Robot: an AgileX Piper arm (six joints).
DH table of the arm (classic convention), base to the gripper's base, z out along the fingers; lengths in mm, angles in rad. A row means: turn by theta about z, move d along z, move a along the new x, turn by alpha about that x. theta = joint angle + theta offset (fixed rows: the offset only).
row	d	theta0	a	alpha
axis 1	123.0	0.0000	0.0	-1.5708
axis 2	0.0	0.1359	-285.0	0.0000
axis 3	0.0	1.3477	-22.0	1.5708
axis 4	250.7	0.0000	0.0	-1.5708
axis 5	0.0	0.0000	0.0	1.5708
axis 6	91.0	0.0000	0.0	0.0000
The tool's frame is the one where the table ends.
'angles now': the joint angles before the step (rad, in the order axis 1, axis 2, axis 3, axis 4, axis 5, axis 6). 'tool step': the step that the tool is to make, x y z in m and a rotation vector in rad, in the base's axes. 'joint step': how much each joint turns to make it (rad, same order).
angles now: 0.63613, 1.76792, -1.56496, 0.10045, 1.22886, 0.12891
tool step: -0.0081, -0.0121, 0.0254, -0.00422, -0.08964, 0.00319
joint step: -0.00009, -0.07210, 0.00017, -0.05721, 0.00222, 0.00149
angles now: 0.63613, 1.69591, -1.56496, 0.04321, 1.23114, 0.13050
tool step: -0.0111, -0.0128, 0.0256, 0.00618, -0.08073, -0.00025
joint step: 0.00001, -0.07519, -0.00021, -0.04321, 0.00676, 0.00071
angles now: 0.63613, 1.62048, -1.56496, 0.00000, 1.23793, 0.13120
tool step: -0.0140, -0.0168, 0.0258, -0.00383, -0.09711, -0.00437
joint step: 0.00016, -0.08677, 0.00855, -0.06098, 0.00237, 0.00015
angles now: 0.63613, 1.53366, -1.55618, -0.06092, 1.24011, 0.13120
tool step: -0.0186, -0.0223, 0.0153, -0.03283, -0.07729, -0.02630
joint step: 0.00015, -0.10137, 0.05430, -0.08066, 0.00604, 0.01697
